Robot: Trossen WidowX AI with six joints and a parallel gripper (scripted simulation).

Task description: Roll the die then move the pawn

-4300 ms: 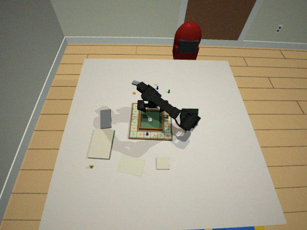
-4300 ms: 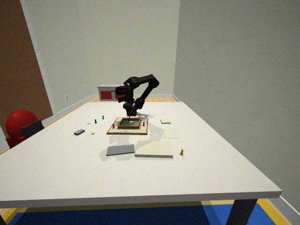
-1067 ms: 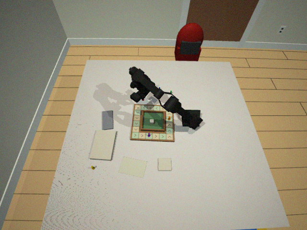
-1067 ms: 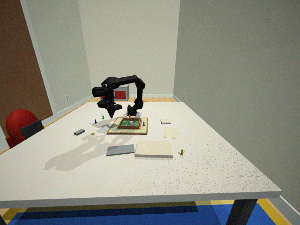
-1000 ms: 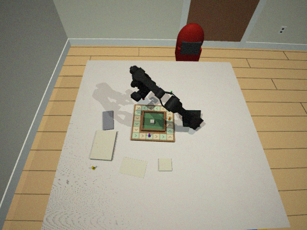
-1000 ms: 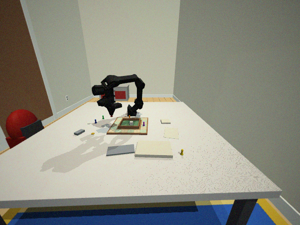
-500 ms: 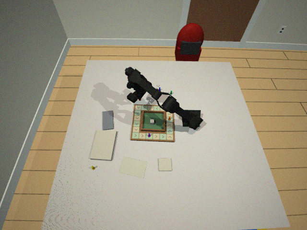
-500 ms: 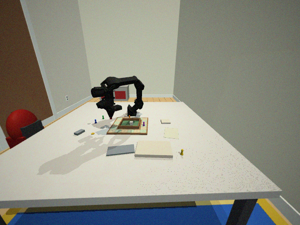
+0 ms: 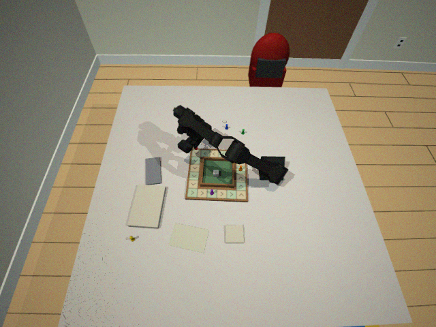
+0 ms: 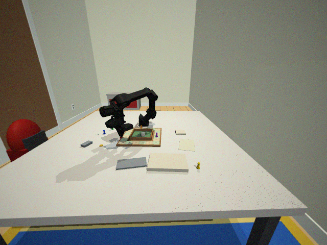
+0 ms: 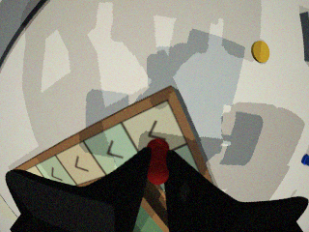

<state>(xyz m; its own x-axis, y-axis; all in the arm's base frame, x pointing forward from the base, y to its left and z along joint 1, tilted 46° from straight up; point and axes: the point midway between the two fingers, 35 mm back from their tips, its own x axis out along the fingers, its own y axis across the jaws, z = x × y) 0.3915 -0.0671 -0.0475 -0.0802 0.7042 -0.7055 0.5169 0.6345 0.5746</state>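
My gripper tip is now 1 cm below the red pawn. The rest, counted from my gripper tip: tray 12 cm behind, 11 cm to the left, 5 cm below; then white die 11 cm behind, 12 cm to the left, 3 cm below; then yellow token 3 cm ahead, 13 cm to the right, 5 cm below.
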